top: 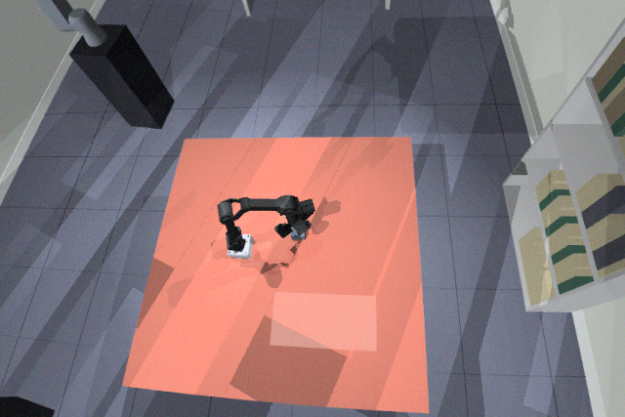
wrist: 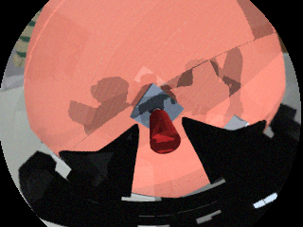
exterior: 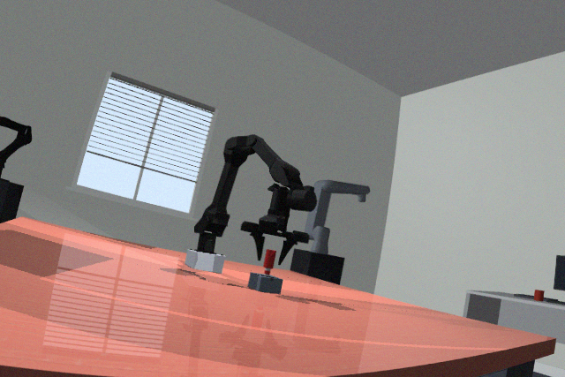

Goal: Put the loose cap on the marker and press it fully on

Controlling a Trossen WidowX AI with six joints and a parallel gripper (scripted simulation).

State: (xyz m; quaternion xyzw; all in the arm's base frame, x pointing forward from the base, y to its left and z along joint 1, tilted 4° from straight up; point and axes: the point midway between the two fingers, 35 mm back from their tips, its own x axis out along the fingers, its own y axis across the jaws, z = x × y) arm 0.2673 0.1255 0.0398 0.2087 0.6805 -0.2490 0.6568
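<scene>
My gripper tip is 1 cm below the red marker cap. The rest, counted from my gripper tip: grey holder block (6 cm below).
</scene>
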